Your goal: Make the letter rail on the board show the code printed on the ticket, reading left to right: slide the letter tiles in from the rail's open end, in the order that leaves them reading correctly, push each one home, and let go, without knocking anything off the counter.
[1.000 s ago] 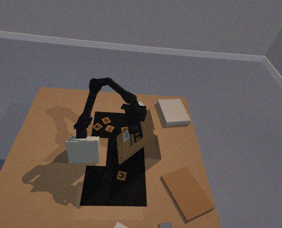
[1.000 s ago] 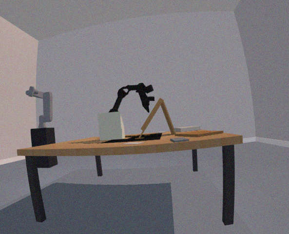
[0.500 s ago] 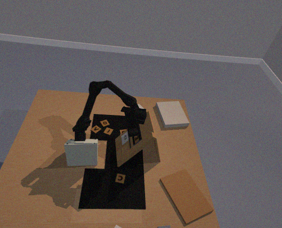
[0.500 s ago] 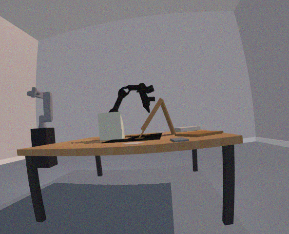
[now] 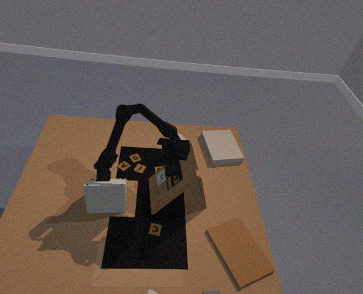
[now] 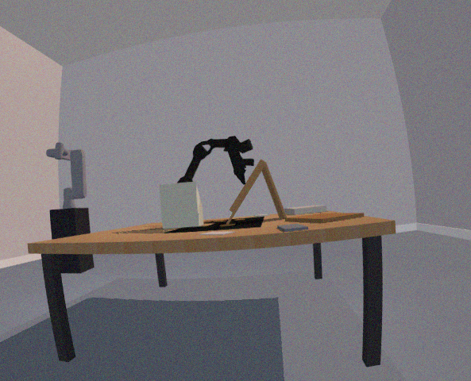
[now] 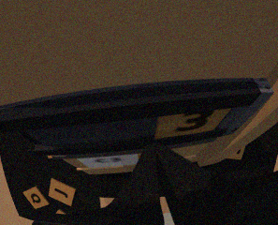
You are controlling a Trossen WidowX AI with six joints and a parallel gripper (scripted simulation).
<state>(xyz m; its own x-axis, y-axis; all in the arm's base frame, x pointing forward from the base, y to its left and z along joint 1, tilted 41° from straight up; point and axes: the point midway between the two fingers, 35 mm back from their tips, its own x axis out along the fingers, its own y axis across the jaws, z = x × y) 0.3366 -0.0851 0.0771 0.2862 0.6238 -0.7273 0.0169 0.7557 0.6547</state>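
Right now the white ticket is 4 cm behind my gripper tip, 5 cm to the left of it and 10 cm below it. From my gripper tip the other things lie so: letter tile (4 cm behind, 17 cm to the left, 19 cm below); then black mat (15 cm behind, 1 cm to the right, 19 cm below); then small white pad (12 cm ahead, 44 cm to the left, 19 cm below).
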